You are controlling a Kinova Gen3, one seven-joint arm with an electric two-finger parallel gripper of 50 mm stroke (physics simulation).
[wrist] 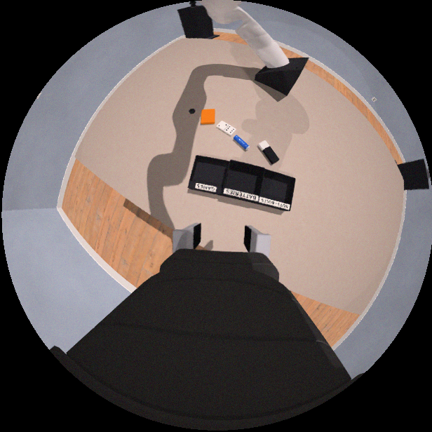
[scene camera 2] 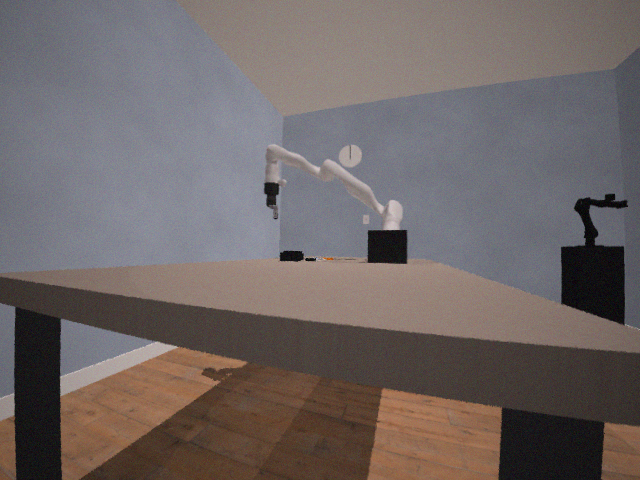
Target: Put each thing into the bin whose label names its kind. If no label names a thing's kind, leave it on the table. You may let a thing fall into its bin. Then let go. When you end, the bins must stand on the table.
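Pixels of known places: gripper, fingertip midpoint: (scene camera 2: 275, 218); arm's base at its link origin: (scene camera 2: 389, 247).
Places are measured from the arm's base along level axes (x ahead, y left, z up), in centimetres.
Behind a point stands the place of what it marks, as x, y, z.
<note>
Three black bins stand joined in a row in the wrist view: the GAMES bin (wrist: 210, 172), the BATTERIES bin (wrist: 242, 180) and the NUTS+BOLTS bin (wrist: 275, 189). They look empty. Beyond them lie a small dark nut-like piece (wrist: 192, 111), an orange square (wrist: 208, 116), a white domino (wrist: 226, 128), a blue battery (wrist: 241, 142) and a black and white block (wrist: 268, 152), perhaps an eraser. In the scene view the bins (scene camera 2: 291, 255) @(39.8, 24.8, -4.7) look small and far off. My gripper (wrist: 222, 233) (scene camera 2: 275, 212) @(55.8, 15.2, 14.0) is open and empty, high above the table, on the label side of the bins.
The arm's black base block (scene camera 2: 387, 246) @(-0.6, 8.3, 0.2) (wrist: 284, 77) stands on the table (scene camera 2: 310, 289) @(-2.7, 89.7, -7.4) (wrist: 330, 225), beyond the loose things. Another dark arm (scene camera 2: 587, 219) stands on a black pedestal (scene camera 2: 592, 279) at the right. The arm's shadow falls across the table.
</note>
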